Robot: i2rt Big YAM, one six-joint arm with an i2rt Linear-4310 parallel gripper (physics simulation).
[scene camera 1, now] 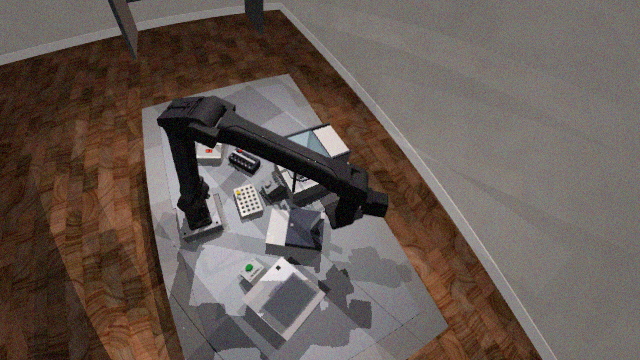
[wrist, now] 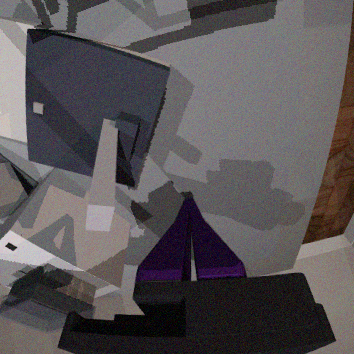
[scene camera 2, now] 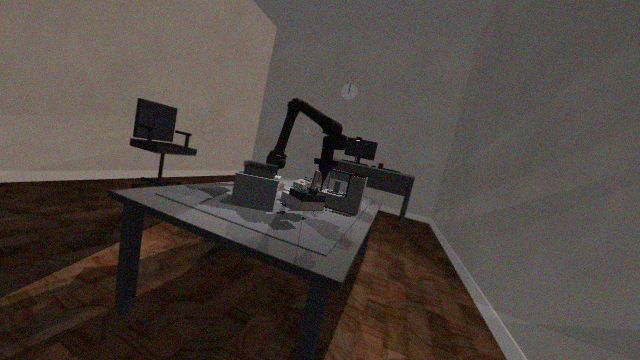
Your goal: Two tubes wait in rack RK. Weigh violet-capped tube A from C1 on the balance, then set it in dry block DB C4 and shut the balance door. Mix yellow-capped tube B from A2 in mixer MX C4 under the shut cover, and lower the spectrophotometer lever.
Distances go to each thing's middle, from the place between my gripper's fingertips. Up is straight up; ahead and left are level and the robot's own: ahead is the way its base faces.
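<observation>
From my hand: glass-box balance (scene camera 1: 333,145), 5 cm ahead of it, 30 cm to the left of it, 5 cm below it. Mixer (scene camera 1: 261,292), 14 cm to the right of my hand, 26 cm behind it, 7 cm below it. Mixer cover (scene camera 1: 287,302), 16 cm to the right of my hand, 25 cm behind it, 1 cm above it.
</observation>
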